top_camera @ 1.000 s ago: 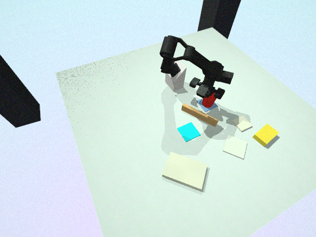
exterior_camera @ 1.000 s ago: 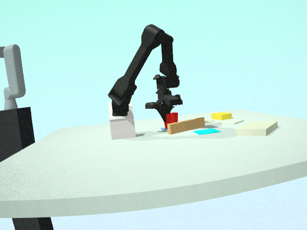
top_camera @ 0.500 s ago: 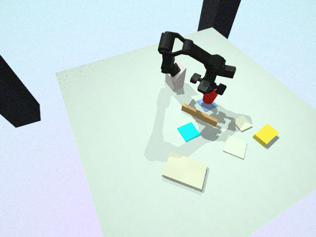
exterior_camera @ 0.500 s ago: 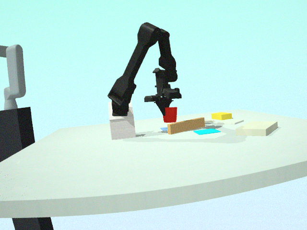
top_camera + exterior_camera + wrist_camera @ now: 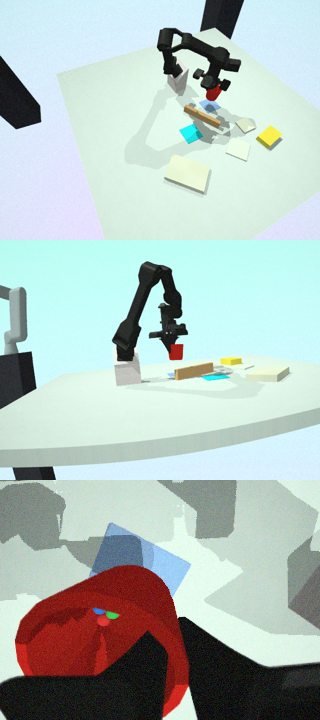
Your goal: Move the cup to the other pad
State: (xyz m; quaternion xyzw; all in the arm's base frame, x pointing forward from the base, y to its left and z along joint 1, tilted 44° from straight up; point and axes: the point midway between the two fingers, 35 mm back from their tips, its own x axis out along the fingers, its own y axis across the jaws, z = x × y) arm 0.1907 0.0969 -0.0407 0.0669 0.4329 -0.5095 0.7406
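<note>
Now: gripper tip 170 mm to the left of the teal pad, 160 mm short of it and 110 mm above it. From my gripper tip the other things lie so: red cup 30 mm ahead, 20 mm to the left; then blue pad 110 mm below, 30 mm ahead, 20 mm to the left; then wooden block 90 mm below, 90 mm ahead, 70 mm to the right.
</note>
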